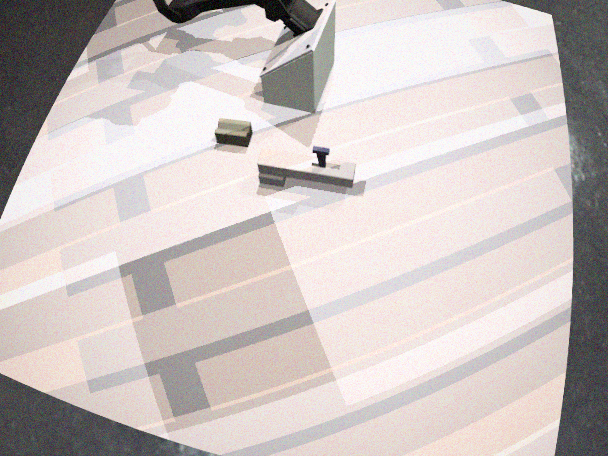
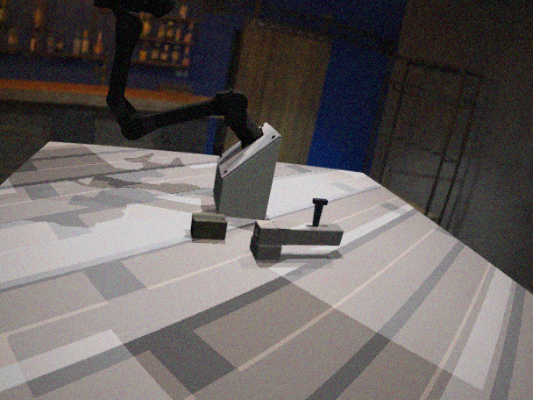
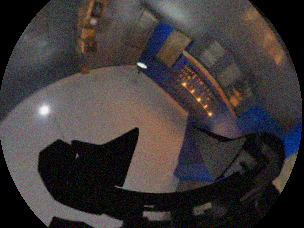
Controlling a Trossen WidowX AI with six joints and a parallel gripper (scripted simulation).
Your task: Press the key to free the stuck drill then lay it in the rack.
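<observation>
Right now the key is 48 cm below my gripper tip, 47 cm to the left of it and 40 cm ahead of it. From my gripper tip the other things lie so: block: 53 cm below, 43 cm to the left, 40 cm ahead; drill: 52 cm below, 42 cm to the left, 41 cm ahead; slotted rack: 55 cm below, 36 cm ahead, 26 cm to the left.
</observation>
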